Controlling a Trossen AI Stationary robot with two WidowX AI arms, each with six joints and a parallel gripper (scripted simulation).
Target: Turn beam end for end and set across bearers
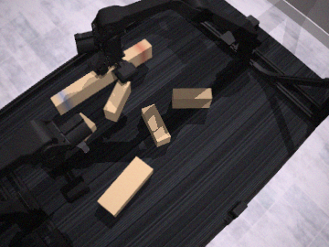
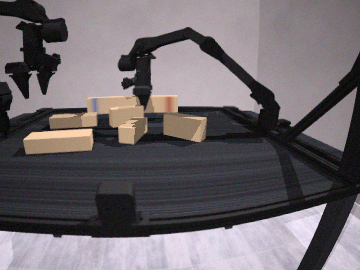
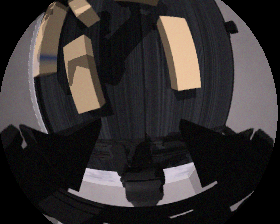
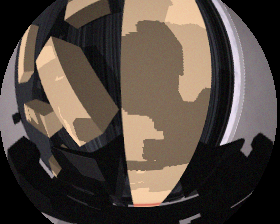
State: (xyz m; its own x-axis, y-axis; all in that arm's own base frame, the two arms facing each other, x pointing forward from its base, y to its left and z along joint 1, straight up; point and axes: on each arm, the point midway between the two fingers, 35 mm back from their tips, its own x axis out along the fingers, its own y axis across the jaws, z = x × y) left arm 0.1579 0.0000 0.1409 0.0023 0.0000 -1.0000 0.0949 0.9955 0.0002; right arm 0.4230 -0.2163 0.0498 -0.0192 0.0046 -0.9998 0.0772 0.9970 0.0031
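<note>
The beam lies 50 mm to the left of my right hand and 10 mm below it.
</note>
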